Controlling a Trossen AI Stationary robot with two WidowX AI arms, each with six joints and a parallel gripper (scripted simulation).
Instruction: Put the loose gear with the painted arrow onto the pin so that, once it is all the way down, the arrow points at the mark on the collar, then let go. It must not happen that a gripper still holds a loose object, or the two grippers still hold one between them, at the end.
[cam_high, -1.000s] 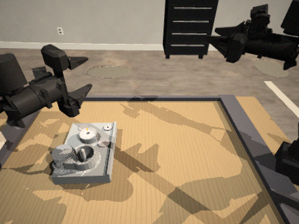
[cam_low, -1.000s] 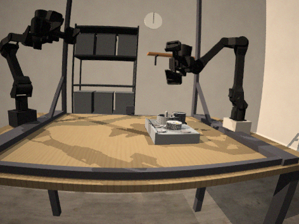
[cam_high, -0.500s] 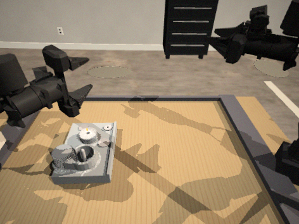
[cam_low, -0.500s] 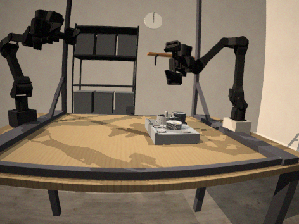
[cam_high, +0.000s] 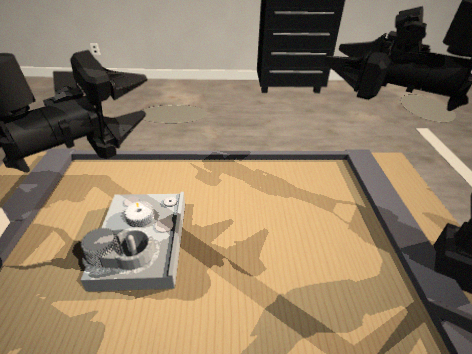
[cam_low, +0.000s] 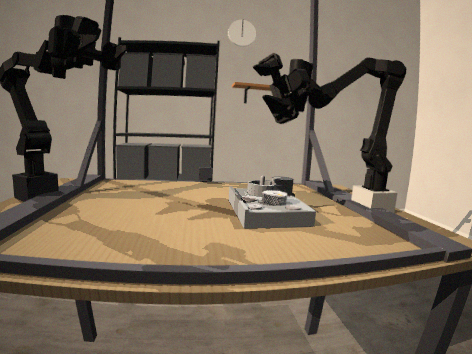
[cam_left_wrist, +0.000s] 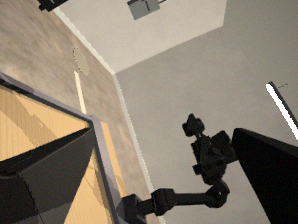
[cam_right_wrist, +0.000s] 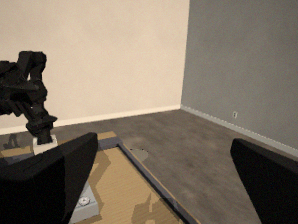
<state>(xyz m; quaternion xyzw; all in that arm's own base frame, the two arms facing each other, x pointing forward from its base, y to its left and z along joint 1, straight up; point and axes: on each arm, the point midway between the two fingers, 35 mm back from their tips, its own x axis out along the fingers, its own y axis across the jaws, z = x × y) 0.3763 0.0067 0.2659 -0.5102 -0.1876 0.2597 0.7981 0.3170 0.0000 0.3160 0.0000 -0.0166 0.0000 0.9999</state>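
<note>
Now: left hand 20 mm short of the loose gear, 30 mm to the right of it and 280 mm above it. Round my left hand: flat round disc: 30 mm to the right, 290 mm below.
</note>
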